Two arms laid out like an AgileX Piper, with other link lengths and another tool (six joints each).
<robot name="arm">
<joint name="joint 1" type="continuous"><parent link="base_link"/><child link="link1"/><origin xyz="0 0 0.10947" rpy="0 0 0"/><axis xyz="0 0 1"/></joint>
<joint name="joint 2" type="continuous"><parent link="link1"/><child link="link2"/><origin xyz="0 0 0" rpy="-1.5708 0 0"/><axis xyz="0 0 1"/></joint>
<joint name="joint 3" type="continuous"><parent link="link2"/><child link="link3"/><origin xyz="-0.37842 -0.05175 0" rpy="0 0 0"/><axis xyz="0 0 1"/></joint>
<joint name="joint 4" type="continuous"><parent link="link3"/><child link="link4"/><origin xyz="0.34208 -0.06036 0" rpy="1.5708 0 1.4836"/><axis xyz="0 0 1"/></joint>
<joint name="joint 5" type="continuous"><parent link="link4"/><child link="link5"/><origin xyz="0 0 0" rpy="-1.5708 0 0"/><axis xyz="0 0 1"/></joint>
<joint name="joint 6" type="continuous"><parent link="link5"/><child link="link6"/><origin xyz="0 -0.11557 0" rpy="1.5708 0 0"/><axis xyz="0 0 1"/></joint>
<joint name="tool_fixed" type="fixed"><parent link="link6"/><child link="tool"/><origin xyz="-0.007 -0.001 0.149" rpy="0 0.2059 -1.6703"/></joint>
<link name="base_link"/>
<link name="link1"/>
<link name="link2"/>
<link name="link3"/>
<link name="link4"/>
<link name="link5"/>
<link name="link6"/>
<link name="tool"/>
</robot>
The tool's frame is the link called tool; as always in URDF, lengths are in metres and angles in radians. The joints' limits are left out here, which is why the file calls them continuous.
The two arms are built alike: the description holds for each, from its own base.
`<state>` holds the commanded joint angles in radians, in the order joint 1, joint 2, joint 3, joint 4, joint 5, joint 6, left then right.
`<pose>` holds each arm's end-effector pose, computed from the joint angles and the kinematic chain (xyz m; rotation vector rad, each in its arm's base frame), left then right.
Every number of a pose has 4 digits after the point. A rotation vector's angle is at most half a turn.
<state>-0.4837 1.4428 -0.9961 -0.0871 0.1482 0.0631 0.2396 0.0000 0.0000 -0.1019 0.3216 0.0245</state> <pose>0.5046 -0.2699 0.2757 -1.2552 2.0923 -1.4303 0.2183 0.0441 0.1674 -1.5271 1.2194 -1.2593</pose>
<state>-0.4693 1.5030 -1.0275 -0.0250 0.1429 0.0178 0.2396 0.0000 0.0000 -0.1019 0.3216 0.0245</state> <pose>0.5248 -0.2683 0.2596 -1.2696 2.0996 -1.3863 0.2183 0.0441 0.1674 -1.5271 1.2194 -1.2593</pose>
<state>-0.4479 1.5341 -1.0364 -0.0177 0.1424 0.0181 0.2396 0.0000 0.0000 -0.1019 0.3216 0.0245</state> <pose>0.5365 -0.2596 0.2463 -1.2951 2.1002 -1.3534 0.2183 0.0441 0.1674 -1.5271 1.2194 -1.2593</pose>
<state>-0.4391 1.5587 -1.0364 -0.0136 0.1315 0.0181 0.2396 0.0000 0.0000 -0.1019 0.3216 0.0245</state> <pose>0.5431 -0.2567 0.2340 -1.3079 2.1044 -1.3351 0.2183 0.0441 0.1674 -1.5271 1.2194 -1.2593</pose>
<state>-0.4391 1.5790 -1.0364 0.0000 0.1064 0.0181 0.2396 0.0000 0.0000 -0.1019 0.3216 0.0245</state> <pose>0.5486 -0.2589 0.2275 -1.2903 2.1069 -1.3298 0.2183 0.0441 0.1674 -1.5271 1.2194 -1.2593</pose>
